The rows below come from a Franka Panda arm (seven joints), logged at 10 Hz.
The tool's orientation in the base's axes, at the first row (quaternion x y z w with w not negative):
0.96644 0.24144 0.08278 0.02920
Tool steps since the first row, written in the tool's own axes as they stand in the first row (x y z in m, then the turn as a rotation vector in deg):
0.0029 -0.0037 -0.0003 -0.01 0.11 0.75
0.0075 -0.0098 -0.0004 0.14 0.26 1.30
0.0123 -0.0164 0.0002 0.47 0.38 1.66
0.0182 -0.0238 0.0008 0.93 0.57 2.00
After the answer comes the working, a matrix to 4 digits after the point.
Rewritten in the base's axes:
0.0008 0.0046 0.0004 0.17 -0.11 -0.73
0.0019 0.0122 0.0005 0.47 -0.18 -1.23
0.0032 0.0203 0.0000 0.87 -0.14 -1.53
0.0050 0.0296 -0.0004 1.42 -0.10 -1.78

The tool's axes in the first row as the columns of a matrix, in the base's axes (rounded; the answer above uses it unrounded):
0.8697 0.4618 0.1741
0.4715 -0.8817 -0.0165
0.1459 0.0964 -0.9846

